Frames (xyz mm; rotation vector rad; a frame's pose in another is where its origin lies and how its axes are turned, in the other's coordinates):
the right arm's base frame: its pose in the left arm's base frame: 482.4 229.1 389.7 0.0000 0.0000 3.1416
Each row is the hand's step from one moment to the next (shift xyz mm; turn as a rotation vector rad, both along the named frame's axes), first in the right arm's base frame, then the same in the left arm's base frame.
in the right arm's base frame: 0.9 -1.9 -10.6 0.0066 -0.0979 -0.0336
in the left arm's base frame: -0.9 1.9 -10.6 -0.0066 0.0979 -0.0336
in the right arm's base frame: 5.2 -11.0 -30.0 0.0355 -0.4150 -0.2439
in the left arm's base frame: -5.2 11.0 -30.0 -0.0355 0.4150 -0.2439
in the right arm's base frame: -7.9 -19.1 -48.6 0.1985 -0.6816 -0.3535
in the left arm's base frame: 7.9 19.1 -48.6 -0.1985 0.6816 -0.3535
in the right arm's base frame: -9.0 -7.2 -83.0 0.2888 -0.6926 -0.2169
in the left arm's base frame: 9.0 7.2 -83.0 -0.2888 0.6926 -0.2169
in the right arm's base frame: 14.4 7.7 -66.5 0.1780 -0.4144 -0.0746
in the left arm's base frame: -14.4 -7.7 -66.5 -0.1780 0.4144 -0.0746
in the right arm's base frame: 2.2 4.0 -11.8 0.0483 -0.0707 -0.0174
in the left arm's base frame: -2.2 -4.0 -11.8 -0.0483 0.0707 -0.0174
